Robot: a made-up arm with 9 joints. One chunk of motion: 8 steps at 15 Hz.
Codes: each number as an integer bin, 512 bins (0 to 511) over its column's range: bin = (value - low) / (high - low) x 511, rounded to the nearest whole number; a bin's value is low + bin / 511 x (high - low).
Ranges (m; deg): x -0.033..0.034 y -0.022..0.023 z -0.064..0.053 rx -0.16..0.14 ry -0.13..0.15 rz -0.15..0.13
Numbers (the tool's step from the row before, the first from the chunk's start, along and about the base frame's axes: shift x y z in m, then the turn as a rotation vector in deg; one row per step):
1: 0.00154 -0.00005 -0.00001 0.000 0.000 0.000
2: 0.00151 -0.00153 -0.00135 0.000 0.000 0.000
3: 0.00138 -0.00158 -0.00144 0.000 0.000 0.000
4: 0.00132 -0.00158 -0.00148 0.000 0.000 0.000
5: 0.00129 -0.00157 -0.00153 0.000 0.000 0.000
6: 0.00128 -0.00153 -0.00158 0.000 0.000 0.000
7: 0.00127 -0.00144 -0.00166 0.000 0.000 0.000
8: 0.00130 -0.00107 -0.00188 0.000 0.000 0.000
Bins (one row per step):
1: 263 249 279 273 237 274
2: 263 232 274 273 237 274
3: 262 232 273 273 237 274
4: 262 232 273 273 237 274
5: 262 232 273 273 237 274
6: 261 232 273 273 237 274
7: 261 233 272 273 237 274
8: 262 238 271 273 237 274

